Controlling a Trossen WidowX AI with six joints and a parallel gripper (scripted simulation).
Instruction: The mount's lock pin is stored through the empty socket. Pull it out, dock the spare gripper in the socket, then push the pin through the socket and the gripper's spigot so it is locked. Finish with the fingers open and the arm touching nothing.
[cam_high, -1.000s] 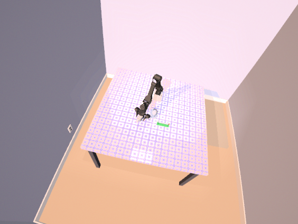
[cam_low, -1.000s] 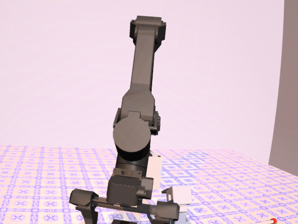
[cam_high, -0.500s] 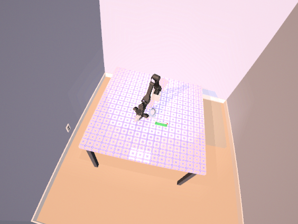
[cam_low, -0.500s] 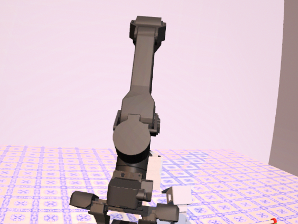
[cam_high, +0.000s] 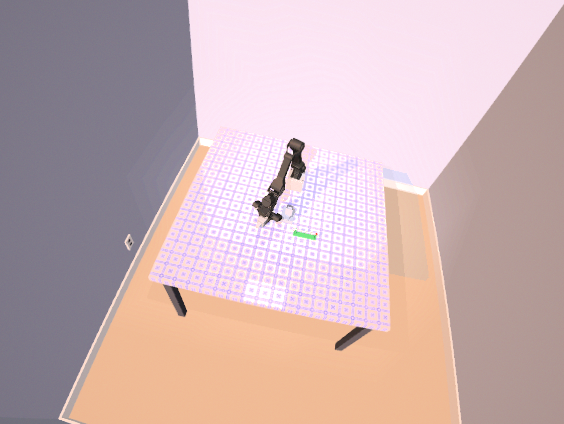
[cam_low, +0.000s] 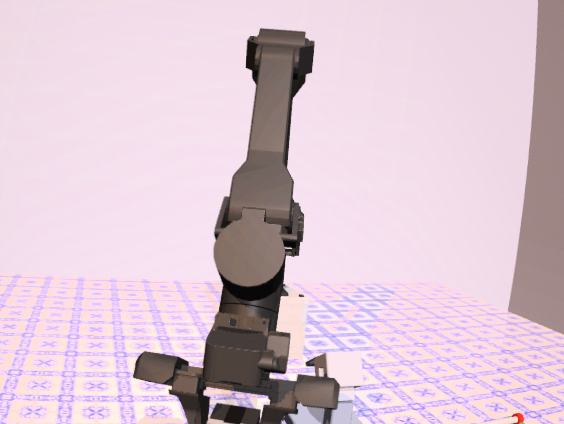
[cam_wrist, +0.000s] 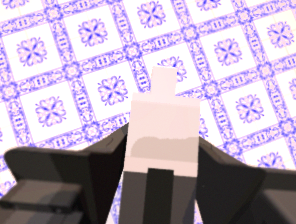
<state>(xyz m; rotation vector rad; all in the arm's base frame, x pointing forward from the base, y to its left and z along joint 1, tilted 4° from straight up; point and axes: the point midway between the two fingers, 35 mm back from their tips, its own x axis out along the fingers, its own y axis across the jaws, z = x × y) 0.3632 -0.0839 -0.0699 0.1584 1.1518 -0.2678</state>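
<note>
The grey-blue mount lies 11 cm behind my gripper tip, 13 cm to the left of it and 3 cm above it. From my gripper tip the other things lie so: spare gripper (1 cm above); then green pin holder (2 cm behind, 27 cm to the left).
</note>
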